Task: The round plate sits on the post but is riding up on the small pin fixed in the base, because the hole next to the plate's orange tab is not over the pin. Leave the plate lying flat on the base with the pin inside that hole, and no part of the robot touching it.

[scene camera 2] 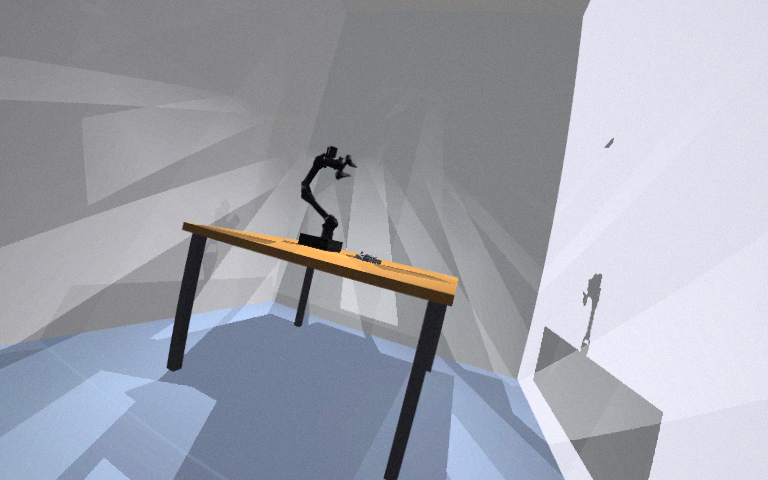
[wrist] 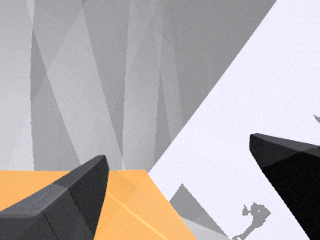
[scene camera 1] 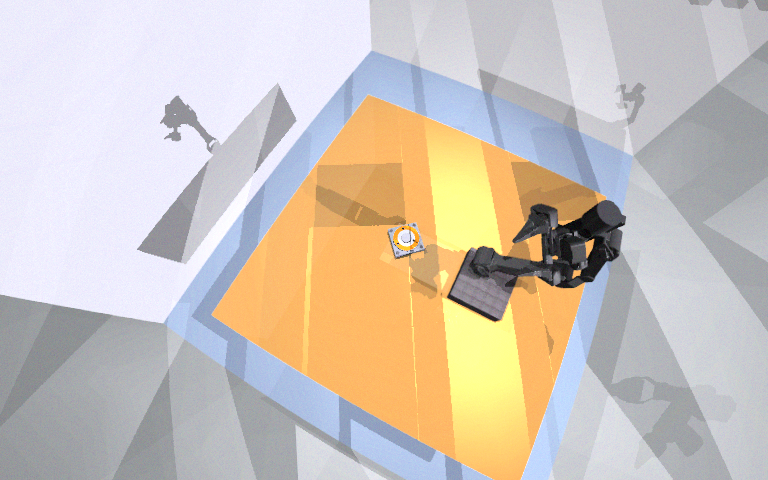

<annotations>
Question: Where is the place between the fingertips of my gripper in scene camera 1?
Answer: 515, 259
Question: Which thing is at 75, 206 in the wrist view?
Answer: My gripper.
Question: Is my gripper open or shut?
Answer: Open.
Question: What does my gripper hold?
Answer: Nothing.
</annotations>
